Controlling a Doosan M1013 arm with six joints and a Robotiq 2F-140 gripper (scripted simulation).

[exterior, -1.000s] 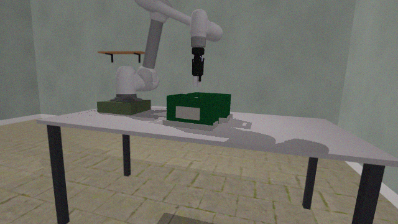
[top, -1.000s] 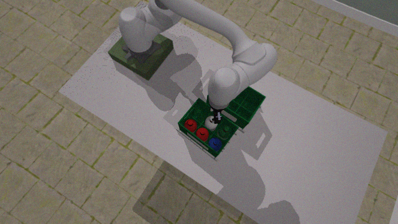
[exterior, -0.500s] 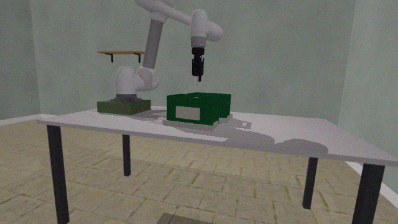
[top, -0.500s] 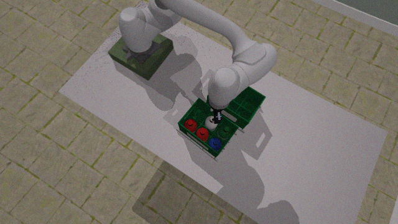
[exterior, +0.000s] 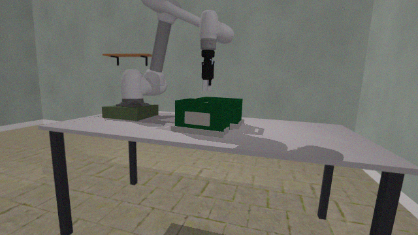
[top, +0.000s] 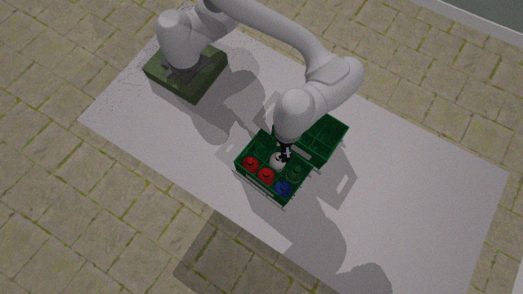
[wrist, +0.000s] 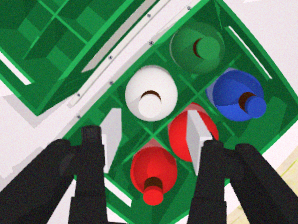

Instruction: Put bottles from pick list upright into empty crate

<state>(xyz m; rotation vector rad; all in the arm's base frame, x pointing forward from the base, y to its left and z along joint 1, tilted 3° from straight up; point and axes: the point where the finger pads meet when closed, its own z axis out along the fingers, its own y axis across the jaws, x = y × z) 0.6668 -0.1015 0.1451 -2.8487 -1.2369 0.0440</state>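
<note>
My hand is 170 mm above the white-capped bottle. The rest, counted from my hand: green-capped bottle: 170 mm below, 90 mm ahead, 10 mm to the left; pick list: 340 mm to the left, 260 mm below, 30 mm ahead; blue bottle: 170 mm below, 90 mm ahead, 80 mm to the right.
</note>
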